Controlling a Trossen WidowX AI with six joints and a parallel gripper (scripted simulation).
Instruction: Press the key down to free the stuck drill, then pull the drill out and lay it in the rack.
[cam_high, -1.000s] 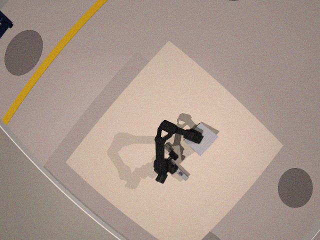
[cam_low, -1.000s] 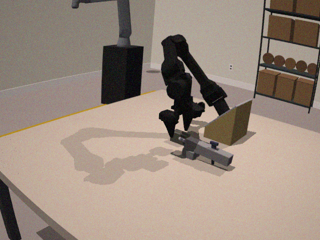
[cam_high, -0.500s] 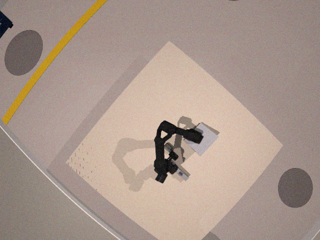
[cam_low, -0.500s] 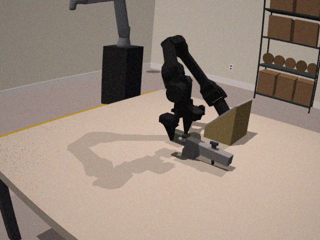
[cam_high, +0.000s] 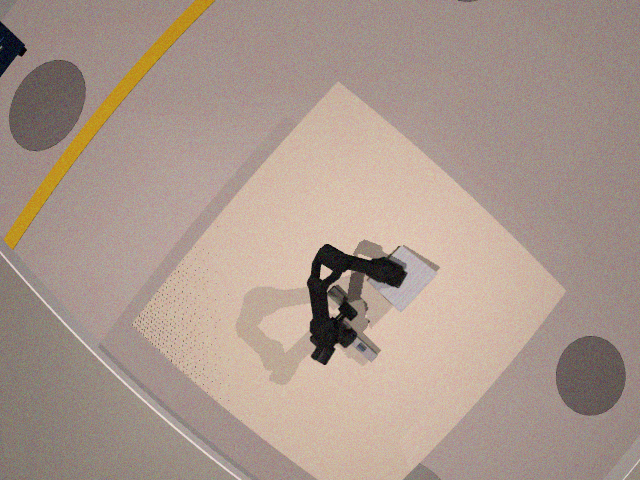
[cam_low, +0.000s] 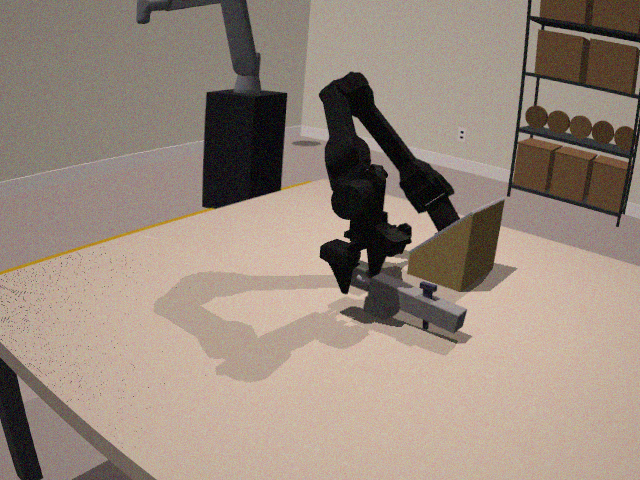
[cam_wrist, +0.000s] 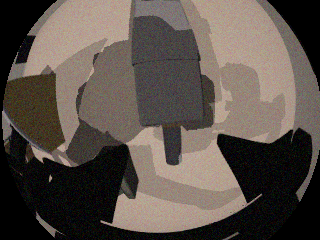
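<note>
My gripper tip is now 60 mm to the right of the drill, 10 mm below it and 10 mm short of it. From my gripper tip the other things lie so: housing block (110 mm to the left, 20 mm ahead); then rack (80 mm behind, 40 mm to the right, 20 mm below); then key (140 mm to the left, 20 mm ahead, 20 mm above).
</note>
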